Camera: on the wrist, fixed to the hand. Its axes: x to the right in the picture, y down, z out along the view.
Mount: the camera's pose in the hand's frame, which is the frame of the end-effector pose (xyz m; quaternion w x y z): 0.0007 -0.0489 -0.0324 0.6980 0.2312 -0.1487 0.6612
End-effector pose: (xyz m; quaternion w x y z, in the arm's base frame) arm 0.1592 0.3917 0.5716 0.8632 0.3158 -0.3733 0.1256
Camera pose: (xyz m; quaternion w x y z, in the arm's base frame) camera 0.2001 0.3748 0.5331 0.3910 0.1919 -0.5687 0.6978
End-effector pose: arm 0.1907 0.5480 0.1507 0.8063 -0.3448 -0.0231 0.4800
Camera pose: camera 0.2401 0.5165 0.1541 0.3217 0.0018 0.2029 0.9248
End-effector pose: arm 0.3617 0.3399 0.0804 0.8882 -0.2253 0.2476 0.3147
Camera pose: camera 0.3853 0.2879 0.0668 0.5008 0.2586 0.2625 0.7832
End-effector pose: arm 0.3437 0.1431 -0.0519 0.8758 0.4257 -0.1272 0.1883
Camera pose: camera 0.3678 0.1413 -0.1054 0.3695 0.4436 -0.4570 0.6767
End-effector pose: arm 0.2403 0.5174 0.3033 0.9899 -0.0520 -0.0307 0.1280
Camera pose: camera 0.2556 0.4675 0.2766 0.6138 0.1913 -0.1047 0.7587
